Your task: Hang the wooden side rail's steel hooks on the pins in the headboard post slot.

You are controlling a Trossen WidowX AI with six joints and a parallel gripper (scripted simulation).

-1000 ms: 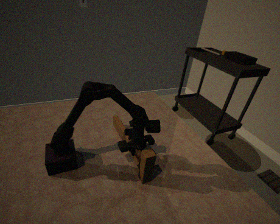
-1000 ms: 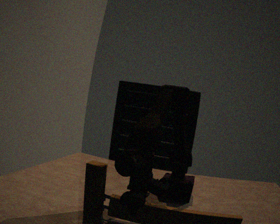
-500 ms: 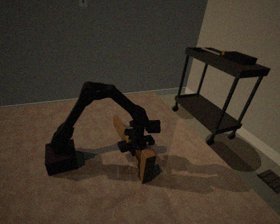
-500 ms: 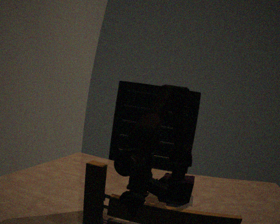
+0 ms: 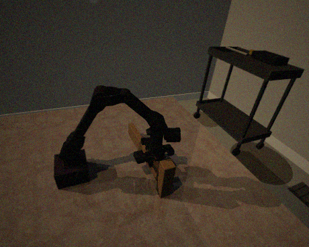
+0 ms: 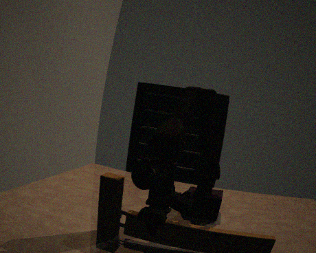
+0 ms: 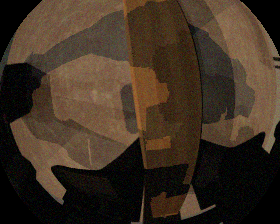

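The headboard post is 13 cm to the right of my gripper tip and 5 cm above it.
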